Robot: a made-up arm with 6 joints. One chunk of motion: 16 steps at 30 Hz.
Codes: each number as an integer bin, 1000 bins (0 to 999) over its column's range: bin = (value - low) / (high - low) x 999, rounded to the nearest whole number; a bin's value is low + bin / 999 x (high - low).
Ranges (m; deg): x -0.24..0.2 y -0.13..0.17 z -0.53..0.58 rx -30..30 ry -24..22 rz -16..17
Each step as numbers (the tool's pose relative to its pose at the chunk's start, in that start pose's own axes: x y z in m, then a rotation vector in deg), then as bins.
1 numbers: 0.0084 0.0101 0.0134 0.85 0.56 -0.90
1 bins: 564 467 489 514 533 457
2 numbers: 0.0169 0.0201 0.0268 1.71 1.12 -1.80
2 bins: 583 500 501 528 546 430
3 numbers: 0.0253 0.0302 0.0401 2.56 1.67 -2.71
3 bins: 602 533 513 542 557 402
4 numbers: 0.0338 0.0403 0.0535 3.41 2.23 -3.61
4 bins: 622 567 525 556 570 375
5 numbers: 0.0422 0.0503 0.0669 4.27 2.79 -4.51
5 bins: 641 600 537 571 582 348
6 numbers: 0.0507 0.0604 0.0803 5.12 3.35 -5.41
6 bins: 660 634 549 585 594 321
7 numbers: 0.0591 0.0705 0.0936 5.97 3.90 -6.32
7 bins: 679 668 561 599 606 293
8 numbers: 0.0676 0.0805 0.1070 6.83 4.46 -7.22
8 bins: 698 701 573 613 618 266
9 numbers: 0.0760 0.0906 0.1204 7.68 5.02 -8.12
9 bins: 717 735 585 627 630 239
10 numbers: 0.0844 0.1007 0.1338 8.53 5.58 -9.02
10 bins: 737 768 597 642 642 211
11 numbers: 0.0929 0.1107 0.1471 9.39 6.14 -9.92
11 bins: 756 802 609 656 655 184
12 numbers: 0.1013 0.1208 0.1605 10.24 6.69 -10.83
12 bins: 775 835 621 670 667 157
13 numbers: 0.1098 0.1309 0.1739 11.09 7.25 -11.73
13 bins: 794 869 634 684 679 129
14 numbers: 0.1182 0.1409 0.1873 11.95 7.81 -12.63
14 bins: 813 902 646 698 691 102
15 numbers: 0.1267 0.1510 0.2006 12.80 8.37 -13.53
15 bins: 833 936 658 713 703 75
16 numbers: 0.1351 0.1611 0.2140 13.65 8.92 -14.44
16 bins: 852 969 670 727 715 47
